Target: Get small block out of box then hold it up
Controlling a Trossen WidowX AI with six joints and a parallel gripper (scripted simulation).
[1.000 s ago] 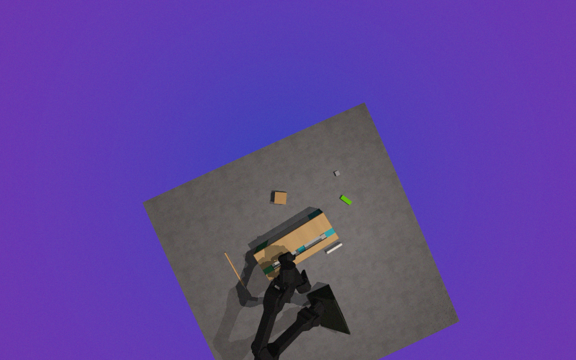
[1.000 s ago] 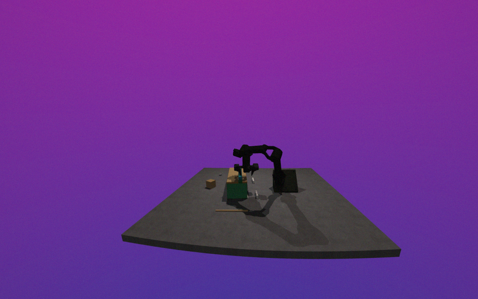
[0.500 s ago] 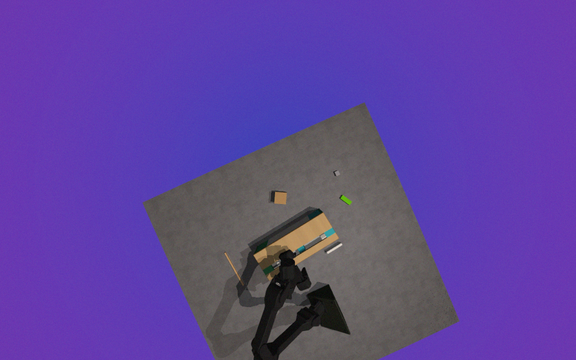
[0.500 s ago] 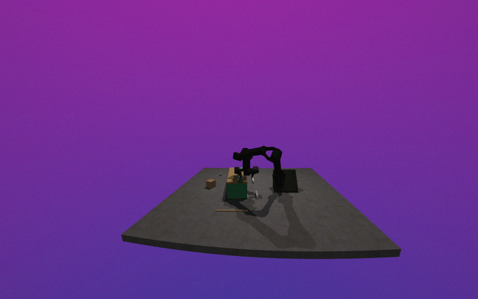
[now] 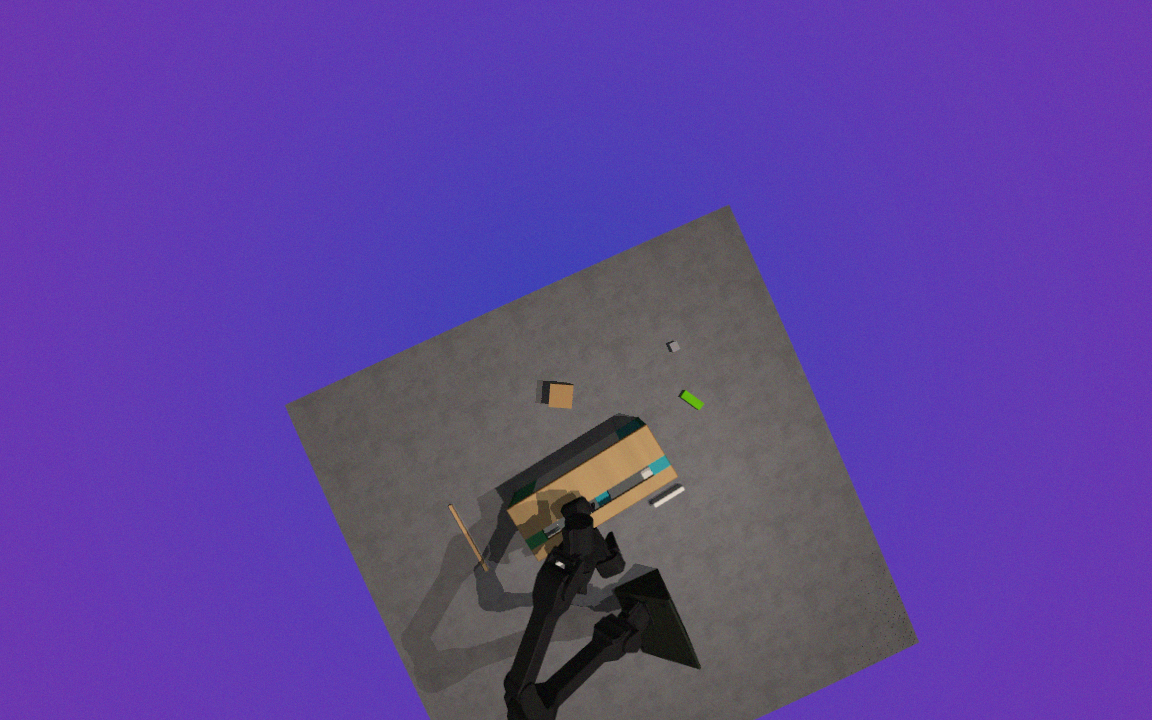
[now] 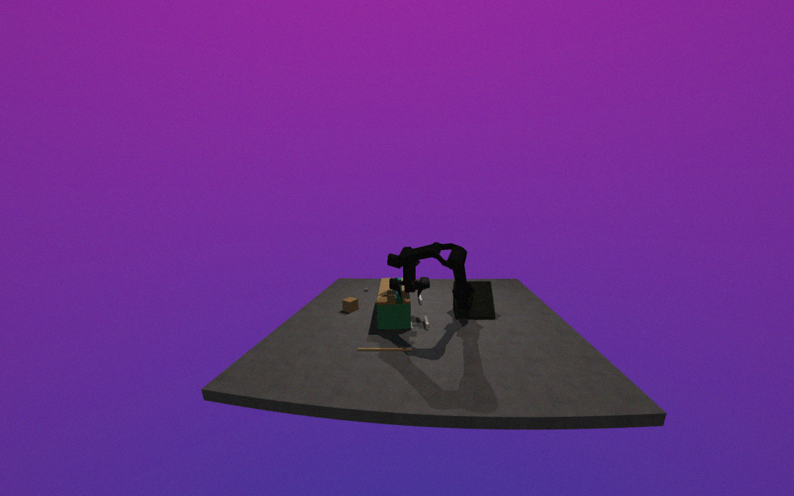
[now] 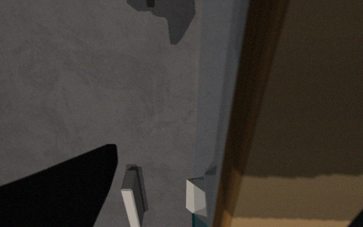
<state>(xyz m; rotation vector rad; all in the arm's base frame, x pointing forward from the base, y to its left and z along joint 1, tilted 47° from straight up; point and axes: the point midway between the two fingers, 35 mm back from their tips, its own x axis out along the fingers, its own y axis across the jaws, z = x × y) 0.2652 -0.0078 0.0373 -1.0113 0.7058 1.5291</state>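
Right now the teal block is 5 cm ahead of my gripper tip and 2 cm to the right of it. Also, from my gripper tip: tan cube 31 cm ahead, 1 cm to the right, 6 cm below; then box 4 cm ahead, 1 cm to the right, 2 cm below; then thin wooden stick 4 cm ahead, 35 cm to the left, 8 cm below.
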